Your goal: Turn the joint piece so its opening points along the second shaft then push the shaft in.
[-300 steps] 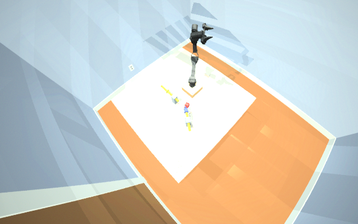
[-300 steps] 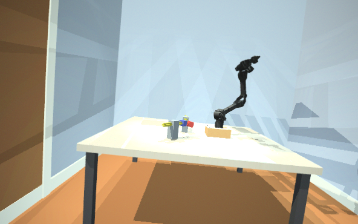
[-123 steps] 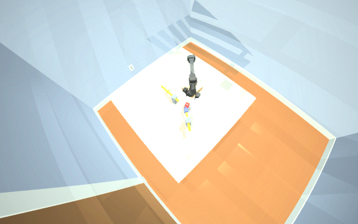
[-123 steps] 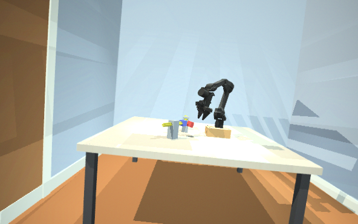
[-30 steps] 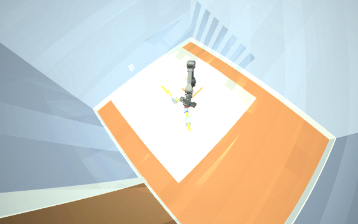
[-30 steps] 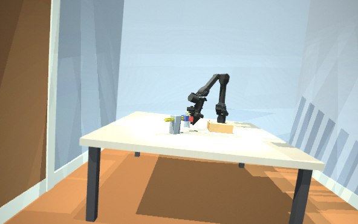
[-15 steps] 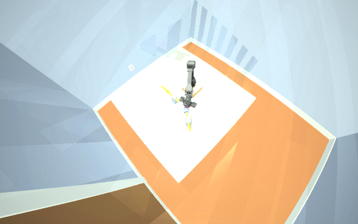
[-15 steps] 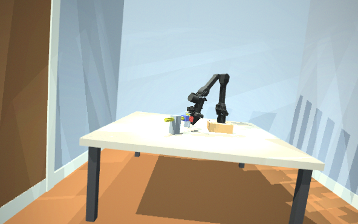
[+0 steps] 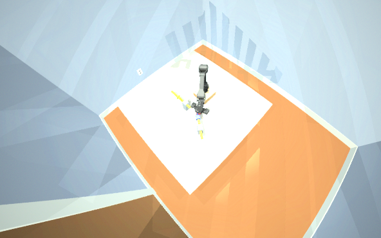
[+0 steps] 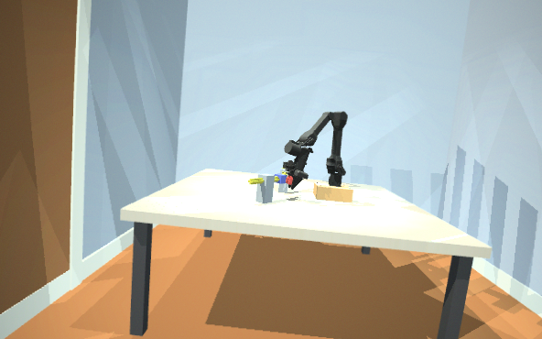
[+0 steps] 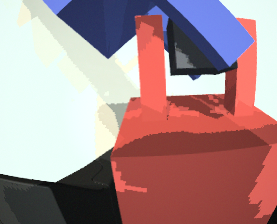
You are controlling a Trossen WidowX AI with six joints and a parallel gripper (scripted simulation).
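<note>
Right now the joint piece is 40 mm above my gripper tip.
</note>
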